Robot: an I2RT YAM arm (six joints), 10 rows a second.
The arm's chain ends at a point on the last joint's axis. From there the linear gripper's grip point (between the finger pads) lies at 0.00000 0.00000 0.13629 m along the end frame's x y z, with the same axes.
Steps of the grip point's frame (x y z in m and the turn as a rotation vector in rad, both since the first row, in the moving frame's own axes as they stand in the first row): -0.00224, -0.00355, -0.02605, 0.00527, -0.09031, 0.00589; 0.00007, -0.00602, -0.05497, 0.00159, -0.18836, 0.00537; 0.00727, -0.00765, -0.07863, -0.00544, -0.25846, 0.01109; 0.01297, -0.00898, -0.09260, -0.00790, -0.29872, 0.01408; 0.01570, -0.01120, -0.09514, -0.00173, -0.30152, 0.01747; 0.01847, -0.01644, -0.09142, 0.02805, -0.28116, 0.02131
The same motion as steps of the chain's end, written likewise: 0.01005, -0.00280, -0.02549, 0.00527, -0.09031, 0.00589; 0.02559, -0.00574, -0.05256, 0.00159, -0.18836, 0.00537; 0.04211, -0.00819, -0.07410, -0.00544, -0.25846, 0.01109; 0.05309, -0.00976, -0.08656, -0.00790, -0.29872, 0.01408; 0.05617, -0.01108, -0.08899, -0.00173, -0.30152, 0.01747; 0.05624, -0.01226, -0.08602, 0.02805, -0.28116, 0.02131
